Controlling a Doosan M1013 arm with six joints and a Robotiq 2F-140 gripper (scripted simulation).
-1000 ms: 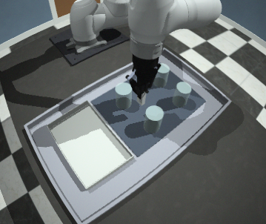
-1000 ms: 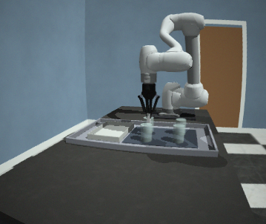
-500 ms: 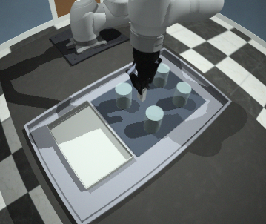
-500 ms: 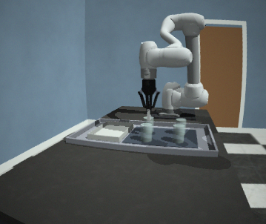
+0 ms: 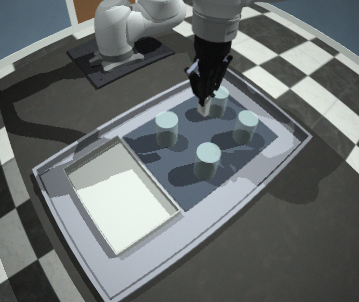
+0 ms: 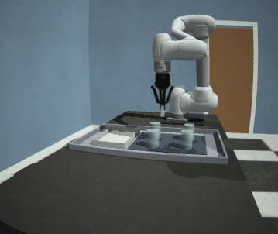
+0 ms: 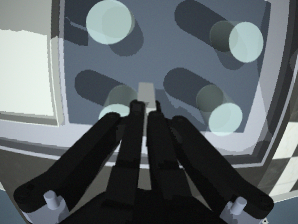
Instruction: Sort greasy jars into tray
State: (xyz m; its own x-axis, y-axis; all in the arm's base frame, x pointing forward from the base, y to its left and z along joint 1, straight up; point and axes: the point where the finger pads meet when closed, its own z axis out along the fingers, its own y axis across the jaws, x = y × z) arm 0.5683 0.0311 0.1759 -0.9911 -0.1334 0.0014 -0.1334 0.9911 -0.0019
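My gripper is now 18 cm above the drying mat, 4 cm to the right of it and 2 cm past it. Also, from my hand: tray (27 cm to the right, 18 cm below, 2 cm ahead); steel table top (19 cm below, 6 cm to the right, 1 cm ahead).
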